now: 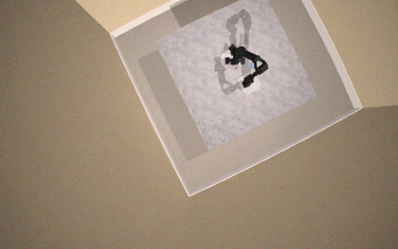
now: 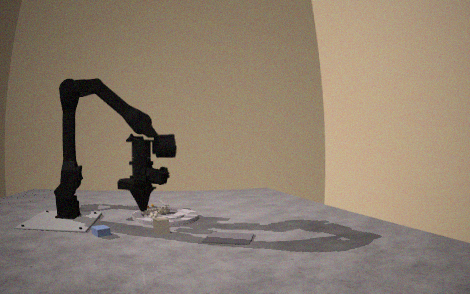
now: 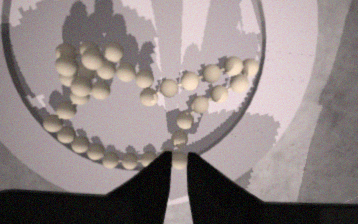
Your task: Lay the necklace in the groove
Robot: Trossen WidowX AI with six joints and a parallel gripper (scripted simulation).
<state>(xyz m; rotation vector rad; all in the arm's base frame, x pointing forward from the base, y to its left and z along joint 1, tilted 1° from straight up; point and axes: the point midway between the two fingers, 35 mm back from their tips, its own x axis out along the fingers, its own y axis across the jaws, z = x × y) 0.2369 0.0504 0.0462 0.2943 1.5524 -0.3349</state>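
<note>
The round bead board lies 60 mm ahead of my gripper tip and 10 mm below it. Round my gripper tip: flat grey plate 220 mm to the right, 210 mm ahead, 20 mm below; then cream cube 160 mm to the right, 60 mm ahead; then blue block 200 mm to the right, 90 mm behind, 10 mm below.
</note>
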